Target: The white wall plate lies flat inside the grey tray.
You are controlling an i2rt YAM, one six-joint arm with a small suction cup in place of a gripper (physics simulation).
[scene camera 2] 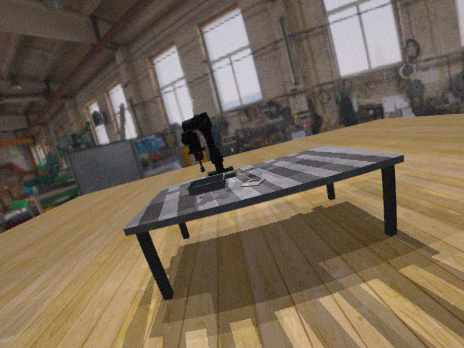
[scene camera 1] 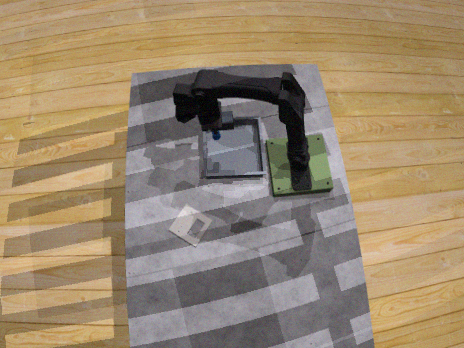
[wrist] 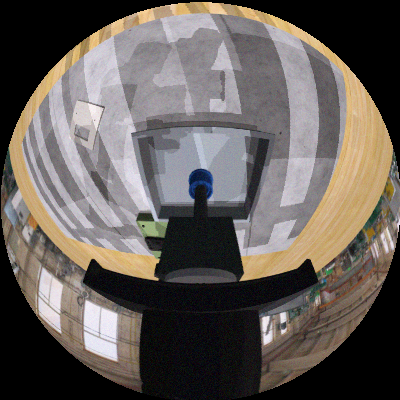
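The white wall plate (scene camera 1: 184,220) (scene camera 2: 248,184) (wrist: 90,114), thin with a rectangular cut-out, lies flat on the table, outside the tray and apart from it. The grey tray (scene camera 1: 241,156) (scene camera 2: 209,187) (wrist: 227,177) is shallow with raised walls; no object shows on its visible floor. My gripper (scene camera 1: 216,135) (scene camera 2: 202,169) (wrist: 200,181), a blue suction cup, hangs above the tray, well away from the wall plate. It is open and holds nothing. In scene camera 1, my arm partly hides the tray's back left corner.
A green base board (scene camera 1: 278,176) (wrist: 154,228) carries my arm's foot beside the tray. The table (scene camera 1: 225,295) (scene camera 2: 175,214) has dark and light shadow bands across it. The arm (scene camera 1: 245,87) arches over the back of the table.
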